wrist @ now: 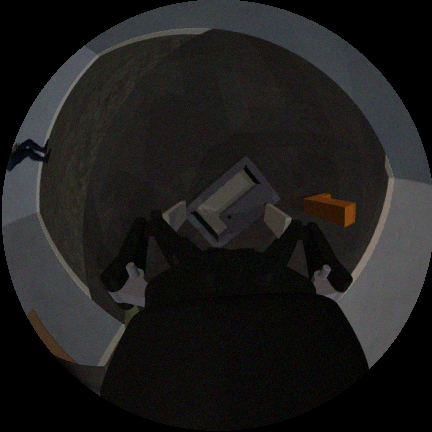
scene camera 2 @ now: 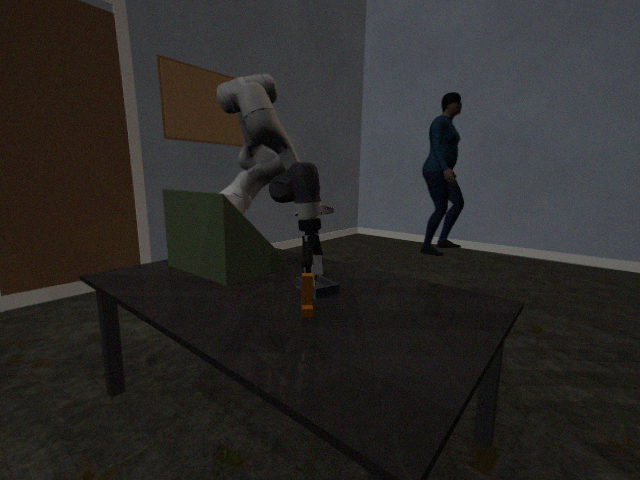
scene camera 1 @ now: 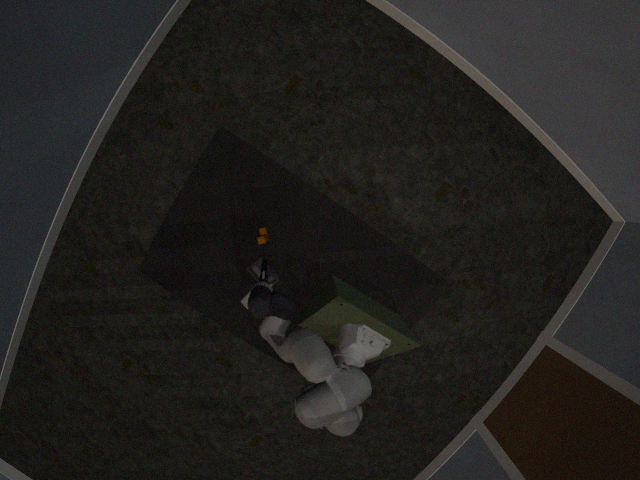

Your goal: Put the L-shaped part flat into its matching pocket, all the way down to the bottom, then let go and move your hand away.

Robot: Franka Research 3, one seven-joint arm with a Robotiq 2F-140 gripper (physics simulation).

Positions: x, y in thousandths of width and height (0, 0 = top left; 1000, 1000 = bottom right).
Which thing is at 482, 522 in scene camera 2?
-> The gripper.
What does the orange L-shaped part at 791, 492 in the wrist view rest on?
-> The table.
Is the gripper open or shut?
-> Open.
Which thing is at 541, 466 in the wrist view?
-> A grey pocket block.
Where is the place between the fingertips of the gripper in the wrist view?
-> At 522, 487
